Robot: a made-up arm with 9 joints. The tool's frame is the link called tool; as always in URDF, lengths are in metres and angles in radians.
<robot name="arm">
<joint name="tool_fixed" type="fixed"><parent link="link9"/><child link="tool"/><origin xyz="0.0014 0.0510 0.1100" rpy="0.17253 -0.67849 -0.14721"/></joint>
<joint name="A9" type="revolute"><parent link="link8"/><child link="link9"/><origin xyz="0.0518 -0.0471 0.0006" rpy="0.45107 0.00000 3.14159"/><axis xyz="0 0 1"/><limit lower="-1.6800" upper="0.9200"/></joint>
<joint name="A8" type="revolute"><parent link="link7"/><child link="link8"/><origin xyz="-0.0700 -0.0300 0.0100" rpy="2.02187 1.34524 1.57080"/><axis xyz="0 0 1"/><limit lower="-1.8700" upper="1.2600"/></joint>
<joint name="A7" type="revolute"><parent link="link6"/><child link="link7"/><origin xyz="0.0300 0.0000 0.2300" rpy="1.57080 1.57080 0.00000"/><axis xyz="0 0 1"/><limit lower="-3.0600" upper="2.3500"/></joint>
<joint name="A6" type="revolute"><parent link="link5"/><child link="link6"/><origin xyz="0.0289 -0.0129 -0.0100" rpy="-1.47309 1.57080 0.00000"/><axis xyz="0 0 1"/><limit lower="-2.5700" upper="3.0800"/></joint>
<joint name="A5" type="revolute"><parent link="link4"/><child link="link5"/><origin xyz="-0.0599 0.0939 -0.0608" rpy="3.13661 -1.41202 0.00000"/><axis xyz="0 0 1"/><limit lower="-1.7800" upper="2.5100"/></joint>
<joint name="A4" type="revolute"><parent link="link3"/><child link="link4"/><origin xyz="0.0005 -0.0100 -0.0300" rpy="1.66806 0.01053 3.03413"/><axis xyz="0 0 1"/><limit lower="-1.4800" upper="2.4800"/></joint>
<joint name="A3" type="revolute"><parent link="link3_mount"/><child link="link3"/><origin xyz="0.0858 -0.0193 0.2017" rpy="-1.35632 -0.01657 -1.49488"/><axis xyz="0 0 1"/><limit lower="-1.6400" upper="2.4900"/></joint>
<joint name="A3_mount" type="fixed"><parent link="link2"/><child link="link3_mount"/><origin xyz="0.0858 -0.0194 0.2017"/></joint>
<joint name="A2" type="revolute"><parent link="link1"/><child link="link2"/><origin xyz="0.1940 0.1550 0.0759" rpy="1.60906 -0.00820 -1.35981"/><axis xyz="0 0 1"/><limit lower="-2.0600" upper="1.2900"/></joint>
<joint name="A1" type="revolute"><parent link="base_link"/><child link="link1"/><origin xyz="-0.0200 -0.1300 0.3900" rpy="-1.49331 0.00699 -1.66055"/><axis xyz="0 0 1"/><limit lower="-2.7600" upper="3.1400"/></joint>
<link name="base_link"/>
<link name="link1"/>
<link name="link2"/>
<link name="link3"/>
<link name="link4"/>
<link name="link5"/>
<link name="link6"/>
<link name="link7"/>
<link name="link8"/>
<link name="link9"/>
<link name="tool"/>
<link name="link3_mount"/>
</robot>
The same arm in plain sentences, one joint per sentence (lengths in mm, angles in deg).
The arm has nine revolute joints in a row. What follows holds with every joint at zero, and every direction is one of the base frame's.
Joint 1 lies 20 mm along -x and 130 mm along -y and 390 mm along +z from the base frame's origin and rotates about the direction (0.992938, -0.089903, 0.077403), from -158.14 to 179.91 deg.
Joint 2 lies 70 mm along +x and 200 mm along -y and 150 mm along -z from joint 1 and rotates about the direction (0.033301, 0.976527, 0.212806), from -118.03 to 73.91 deg.
Joint 3 lies 40 mm along -x and 360 mm along +y and 250 mm along +z from joint 2 and rotates about +z, from -93.97 to 142.67 deg.
Joint 4 lies 10 mm along +y and 30 mm along -z from joint 3 and rotates about the direction (-0.158106, -0.982636, -0.097104), from -84.8 to 142.09 deg.
Joint 5 lies 50 mm along -x and 60 mm along +y and 100 mm along +z from joint 4 and rotates about +x, from -101.99 to 143.81 deg.
Joint 6 lies 10 mm along -x and 30 mm along -y and 10 mm along +z from joint 5 and rotates about -z, from -147.25 to 176.47 deg.
Joint 7 lies 30 mm along -x and 230 mm along -z from joint 6 and rotates about -y, from -175.33 to 134.65 deg.
Joint 8 lies 30 mm along +x and 10 mm along -y and 70 mm along -z from joint 7 and rotates about the direction (0.42489, 0.097498, 0.899979), from -107.14 to 72.19 deg.
Joint 9 lies 30 mm along +x and 60 mm along +y and 20 mm along -z from joint 8 and rotates about +z, from -96.26 to 52.71 deg.
The tool frame, which is the frame that the pose is given for, lies 50 mm along +x and 10 mm along +y and 110 mm along +z from joint 9; its axes are the base frame's turned by roll 9.88, pitch -38.87 and yaw -85.51 deg (as in URDF: about the fixed x, then y, then z).

